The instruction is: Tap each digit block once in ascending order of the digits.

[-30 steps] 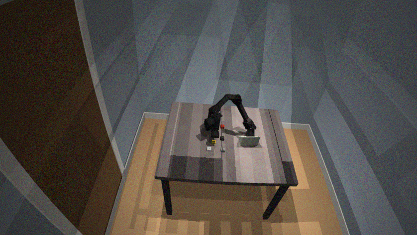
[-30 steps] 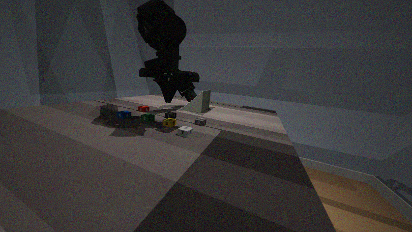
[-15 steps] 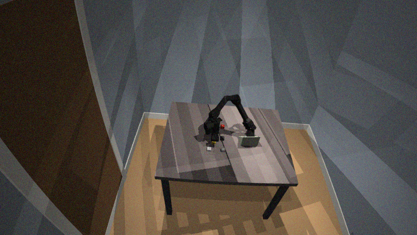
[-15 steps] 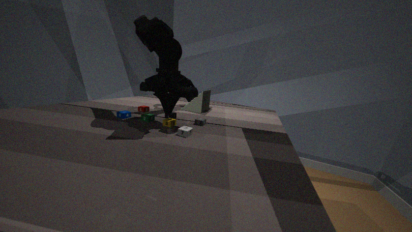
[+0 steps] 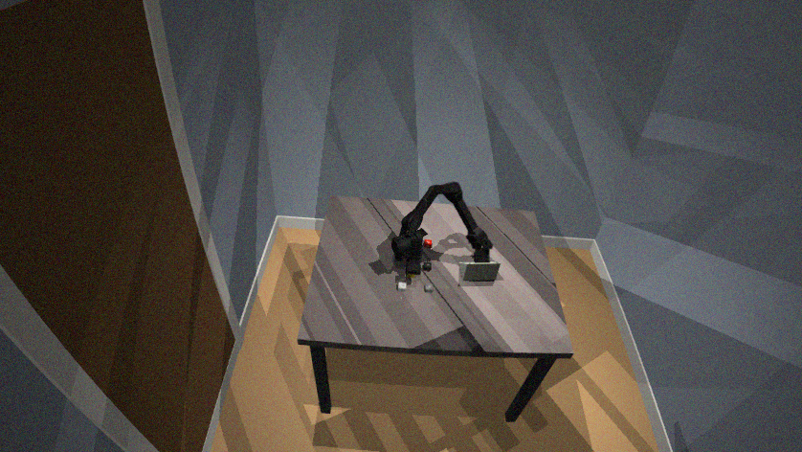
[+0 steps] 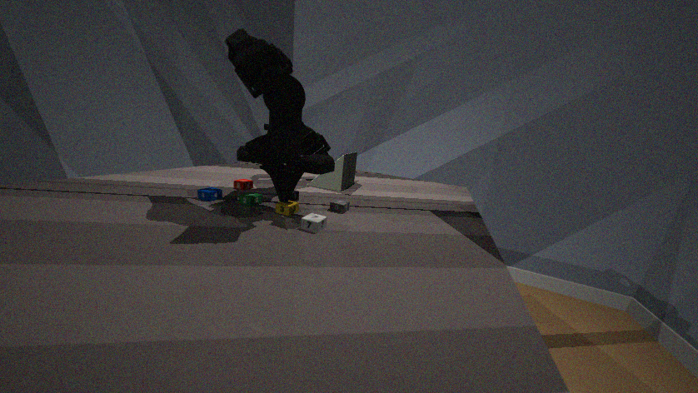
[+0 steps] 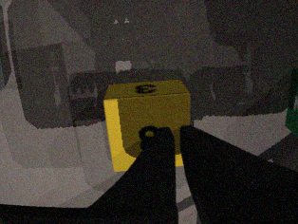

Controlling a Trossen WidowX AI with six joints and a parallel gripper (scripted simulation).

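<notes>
My gripper tip is now 1 cm to the right of the yellow block and 1 cm above it. The rest, counted from my gripper tip: green block: 1 cm ahead, 8 cm to the right, 1 cm below; black block: 7 cm behind, 4 cm to the right, 1 cm below; white block: 3 cm ahead, 9 cm to the left, 1 cm below.
</notes>
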